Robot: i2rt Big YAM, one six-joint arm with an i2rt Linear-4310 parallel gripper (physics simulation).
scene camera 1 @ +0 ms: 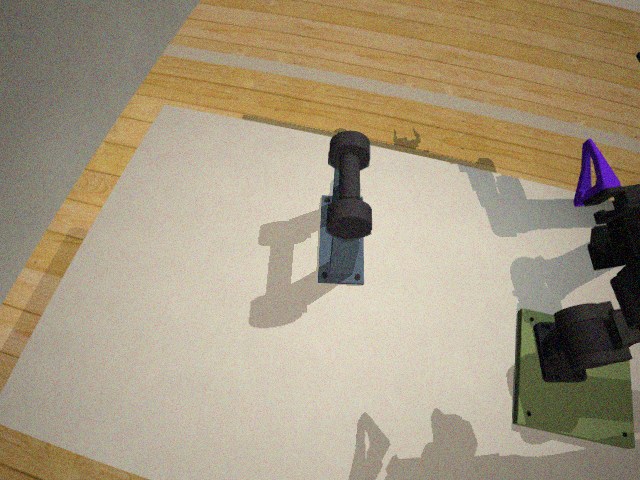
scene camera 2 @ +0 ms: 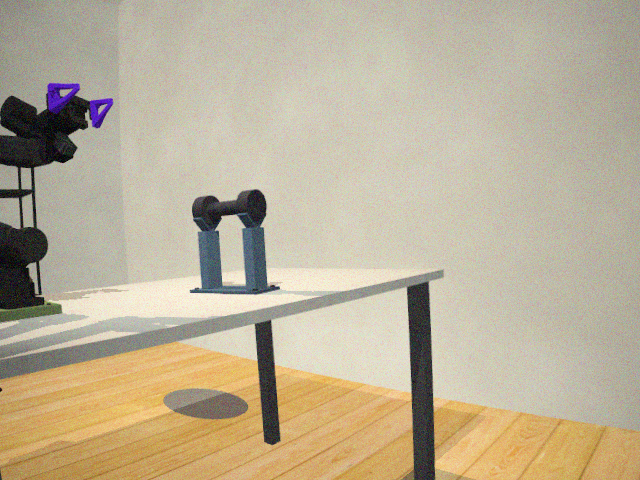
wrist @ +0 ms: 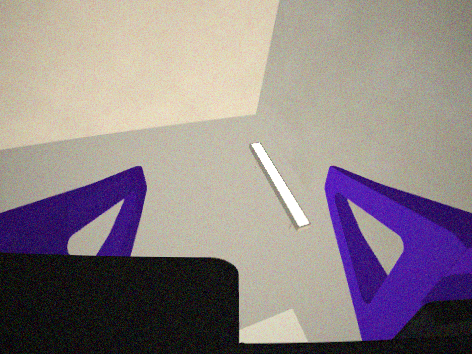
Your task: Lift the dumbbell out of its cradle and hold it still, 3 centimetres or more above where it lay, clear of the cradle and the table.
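Frame: origin at the arm's base, x right, y ahead, z up, level; centimetres.
Where they show: gripper, between the fingertips: (scene camera 1: 622, 136) (scene camera 2: 96, 94) (wrist: 235, 176); arm's base, origin of its link: (scene camera 1: 557, 352) (scene camera 2: 14, 305).
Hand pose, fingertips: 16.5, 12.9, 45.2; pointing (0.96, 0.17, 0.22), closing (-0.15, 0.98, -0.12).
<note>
Each offset is from my fingertips to the centre of the thing, as dx, dy, dz. Level surfaces: height alone.
The dark dumbbell {+9.0, +32.1, -25.7} (scene camera 1: 349, 178) (scene camera 2: 227, 208) lies level across the two posts of the blue cradle {+9.0, +32.1, -37.4} (scene camera 1: 324, 253) (scene camera 2: 254, 258), one head in each V-shaped rest. The cradle stands upright on the table. My gripper (scene camera 2: 95, 93) (wrist: 235, 176) has purple triangular fingers, which stand wide open and empty. In scene camera 2 it is at the upper left, higher than the dumbbell and apart from it. In scene camera 1, one purple finger shows at the right edge, and the other cannot be made out. The dumbbell and cradle do not show in the wrist view.
The white table {dz -47.3} (scene camera 1: 180, 361) (scene camera 2: 361, 276) carries the cradle and the arm's green base plate (scene camera 1: 604, 397) (scene camera 2: 31, 311). The base is to the right of the cradle in scene camera 1. A white light bar (wrist: 279, 185) shows between the fingers in the wrist view, farther off.
</note>
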